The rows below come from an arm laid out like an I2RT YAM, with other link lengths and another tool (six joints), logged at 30 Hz.
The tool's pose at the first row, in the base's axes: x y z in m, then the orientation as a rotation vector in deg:
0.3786, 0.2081, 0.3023, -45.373, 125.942, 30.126
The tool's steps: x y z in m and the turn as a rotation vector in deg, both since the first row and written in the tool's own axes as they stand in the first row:
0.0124, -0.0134, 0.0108, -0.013, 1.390, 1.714
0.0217, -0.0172, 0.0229, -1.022, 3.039, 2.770
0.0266, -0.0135, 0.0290, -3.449, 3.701, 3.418
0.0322, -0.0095, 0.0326, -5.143, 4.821, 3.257
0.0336, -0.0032, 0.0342, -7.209, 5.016, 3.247
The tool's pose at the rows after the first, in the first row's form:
0.3863, 0.1999, 0.2843, -44.137, 128.072, 30.586
0.3898, 0.2006, 0.2690, -44.223, 130.009, 31.789
0.3877, 0.2049, 0.2618, -45.081, 130.662, 34.732
0.3837, 0.2078, 0.2558, -46.628, 131.399, 36.305
0.3795, 0.2127, 0.2545, -47.813, 131.273, 38.658

